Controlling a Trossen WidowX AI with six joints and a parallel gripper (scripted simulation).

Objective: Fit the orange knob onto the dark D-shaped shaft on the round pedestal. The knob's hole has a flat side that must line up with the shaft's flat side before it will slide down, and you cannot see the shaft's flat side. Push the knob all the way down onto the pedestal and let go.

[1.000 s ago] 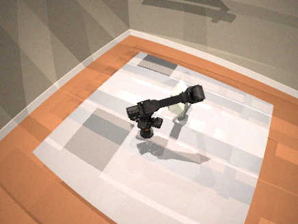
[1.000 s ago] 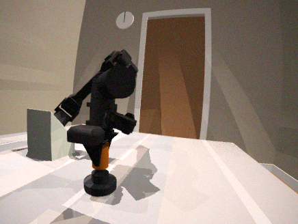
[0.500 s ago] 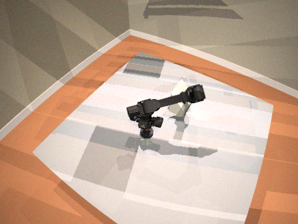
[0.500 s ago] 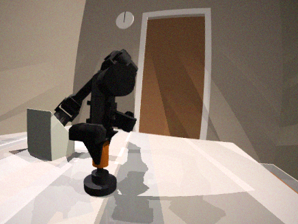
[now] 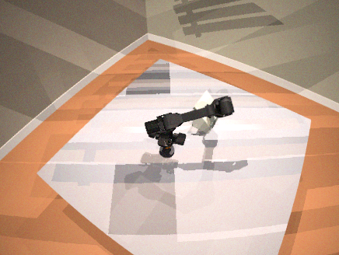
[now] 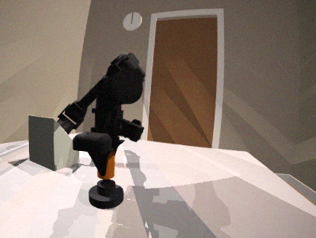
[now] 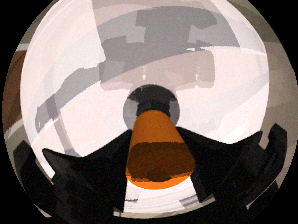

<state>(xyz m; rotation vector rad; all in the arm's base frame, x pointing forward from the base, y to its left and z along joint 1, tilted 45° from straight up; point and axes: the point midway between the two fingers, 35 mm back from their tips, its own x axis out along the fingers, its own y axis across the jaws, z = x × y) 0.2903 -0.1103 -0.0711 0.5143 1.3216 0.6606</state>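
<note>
Right now my gripper tip is 20 mm below the orange knob. Round my gripper tip: pedestal 40 mm below.
</note>
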